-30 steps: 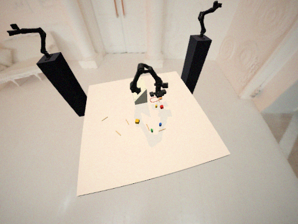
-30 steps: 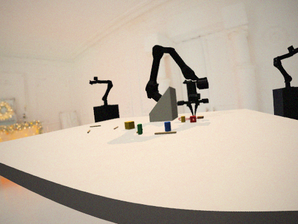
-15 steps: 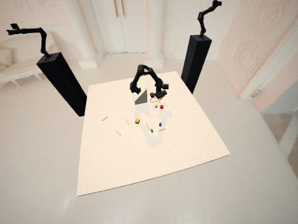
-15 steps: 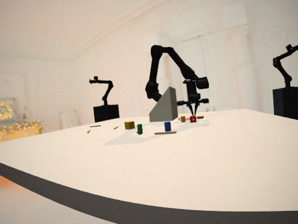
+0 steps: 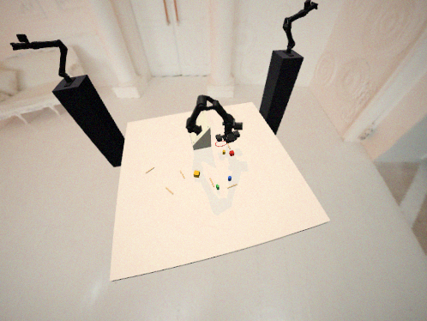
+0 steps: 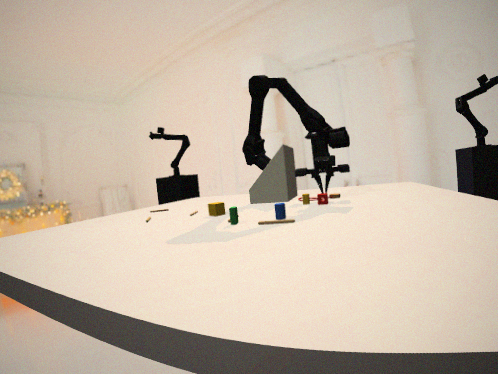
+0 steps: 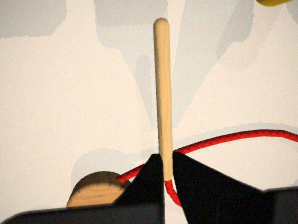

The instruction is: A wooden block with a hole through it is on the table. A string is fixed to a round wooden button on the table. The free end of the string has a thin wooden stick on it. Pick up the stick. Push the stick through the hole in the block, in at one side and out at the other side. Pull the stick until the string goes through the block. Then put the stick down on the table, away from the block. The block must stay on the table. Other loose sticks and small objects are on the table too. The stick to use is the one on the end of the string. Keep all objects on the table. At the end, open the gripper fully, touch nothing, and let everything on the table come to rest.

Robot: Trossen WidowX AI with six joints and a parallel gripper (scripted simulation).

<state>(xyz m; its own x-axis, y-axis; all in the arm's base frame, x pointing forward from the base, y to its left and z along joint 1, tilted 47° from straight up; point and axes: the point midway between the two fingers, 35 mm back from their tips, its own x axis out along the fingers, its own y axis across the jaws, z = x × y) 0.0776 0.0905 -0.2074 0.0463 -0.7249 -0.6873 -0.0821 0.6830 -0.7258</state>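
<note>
The round wooden button lies 30 mm to the left of my gripper tip, 30 mm behind it and 10 mm below it. The rest, counted from my gripper tip: blue cylinder: 330 mm ahead, 70 mm to the right; yellow round button: 90 mm ahead, 50 mm to the right; red block: 110 mm ahead, 10 mm to the left.
</note>
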